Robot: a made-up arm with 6 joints.
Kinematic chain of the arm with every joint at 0, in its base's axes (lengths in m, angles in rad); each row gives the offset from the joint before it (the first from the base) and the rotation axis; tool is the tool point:
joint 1: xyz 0 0 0.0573 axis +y
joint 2: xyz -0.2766 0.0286 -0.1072 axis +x
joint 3: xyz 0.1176 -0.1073 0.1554 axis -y
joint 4: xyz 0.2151 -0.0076 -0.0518 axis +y
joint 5: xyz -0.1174 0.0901 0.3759 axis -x
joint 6: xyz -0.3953 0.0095 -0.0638 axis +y
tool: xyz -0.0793 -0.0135 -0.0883
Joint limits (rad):
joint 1: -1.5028..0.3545
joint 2: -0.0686..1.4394
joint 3: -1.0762..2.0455
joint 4: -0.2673..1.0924
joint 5: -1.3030..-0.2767
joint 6: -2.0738..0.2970
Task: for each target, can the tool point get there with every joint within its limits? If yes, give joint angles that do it. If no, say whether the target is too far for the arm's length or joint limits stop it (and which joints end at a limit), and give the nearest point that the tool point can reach.
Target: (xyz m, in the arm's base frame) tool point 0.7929 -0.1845 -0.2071
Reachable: no: joint limits stop it (at a limit: joint 1, joint 3, joint 4, joint 5, joint 6) | nearest point 0.5047 -0.2043 -0.0871 | short by 0.313 m
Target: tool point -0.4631 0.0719 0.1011
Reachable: yes | joints 0.1192 0.1699 0.9700 0.0907 -0.5269 -1.1288
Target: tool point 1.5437 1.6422 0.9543
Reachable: no: too far | nearest point 0.4528 0.1988 0.4564 | short by 1.877 m
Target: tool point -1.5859 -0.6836 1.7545
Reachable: no: too far | nearest point -0.5837 -0.2478 0.6342 | short by 1.565 m
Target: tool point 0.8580 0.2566 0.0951
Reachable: no: joint limits stop it (at a limit: joint 1, joint 2, joint 4, joint 5, joint 6) | nearest point 0.5545 0.1480 0.1169 | short by 0.323 m
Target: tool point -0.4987 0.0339 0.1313
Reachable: yes | joints -0.3507 0.3437 -0.0574 -0.1541 -1.0222 -1.0937
